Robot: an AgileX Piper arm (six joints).
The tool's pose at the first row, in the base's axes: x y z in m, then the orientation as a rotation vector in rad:
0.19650, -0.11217, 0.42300, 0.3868, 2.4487, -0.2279
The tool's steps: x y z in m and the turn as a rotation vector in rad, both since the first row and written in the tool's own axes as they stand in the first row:
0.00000, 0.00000, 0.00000, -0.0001, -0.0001, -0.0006
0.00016, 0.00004, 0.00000, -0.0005, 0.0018, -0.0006
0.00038, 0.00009, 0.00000, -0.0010, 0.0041, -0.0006
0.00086, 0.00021, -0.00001, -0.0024, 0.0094, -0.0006
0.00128, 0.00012, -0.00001, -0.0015, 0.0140, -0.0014
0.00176, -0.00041, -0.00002, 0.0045, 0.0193, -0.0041
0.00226, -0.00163, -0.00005, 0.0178, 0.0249, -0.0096
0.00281, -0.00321, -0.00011, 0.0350, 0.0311, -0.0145
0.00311, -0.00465, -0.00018, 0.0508, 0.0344, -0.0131
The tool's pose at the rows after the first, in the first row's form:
0.19650, -0.11217, 0.42300, 0.3860, 2.4488, -0.2280
0.19639, -0.11210, 0.42290, 0.3862, 2.4506, -0.2273
0.19624, -0.11200, 0.42276, 0.3865, 2.4529, -0.2263
0.19592, -0.11178, 0.42246, 0.3869, 2.4581, -0.2239
0.19557, -0.11177, 0.42220, 0.3873, 2.4628, -0.2247
0.19503, -0.11217, 0.42195, 0.3877, 2.4685, -0.2325
0.19424, -0.11320, 0.42174, 0.3879, 2.4750, -0.2505
0.19327, -0.11455, 0.42155, 0.3906, 2.4816, -0.2732
0.19253, -0.11582, 0.42152, 0.3999, 2.4838, -0.2918

